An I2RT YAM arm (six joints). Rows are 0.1 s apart.
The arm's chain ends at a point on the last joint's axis. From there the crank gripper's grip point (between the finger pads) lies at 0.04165 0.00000 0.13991 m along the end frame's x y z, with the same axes.
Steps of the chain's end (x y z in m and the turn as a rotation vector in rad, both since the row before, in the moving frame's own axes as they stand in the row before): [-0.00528, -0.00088, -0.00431, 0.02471, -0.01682, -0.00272]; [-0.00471, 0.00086, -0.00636, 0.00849, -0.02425, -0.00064]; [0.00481, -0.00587, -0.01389, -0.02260, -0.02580, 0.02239]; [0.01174, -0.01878, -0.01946, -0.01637, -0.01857, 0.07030]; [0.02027, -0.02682, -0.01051, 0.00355, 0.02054, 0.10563]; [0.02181, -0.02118, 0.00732, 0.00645, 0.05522, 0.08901]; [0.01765, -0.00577, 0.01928, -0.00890, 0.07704, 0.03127]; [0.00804, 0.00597, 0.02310, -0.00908, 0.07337, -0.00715]
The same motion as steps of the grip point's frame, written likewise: [-0.00764, -0.00446, -0.00367, 0.02471, -0.01682, -0.00272]; [-0.00812, -0.00036, -0.00540, 0.00849, -0.02425, -0.00064]; [0.00114, -0.00180, -0.01291, -0.02260, -0.02580, 0.02239]; [0.00895, -0.01365, -0.01875, -0.01637, -0.01857, 0.07030]; [0.02292, -0.02277, -0.01139, 0.00355, 0.02054, 0.10563]; [0.02933, -0.01803, 0.00482, 0.00645, 0.05522, 0.08901]; [0.02825, -0.00307, 0.01565, -0.00890, 0.07704, 0.03127]; [0.01819, 0.00689, 0.01967, -0.00908, 0.07337, -0.00715]
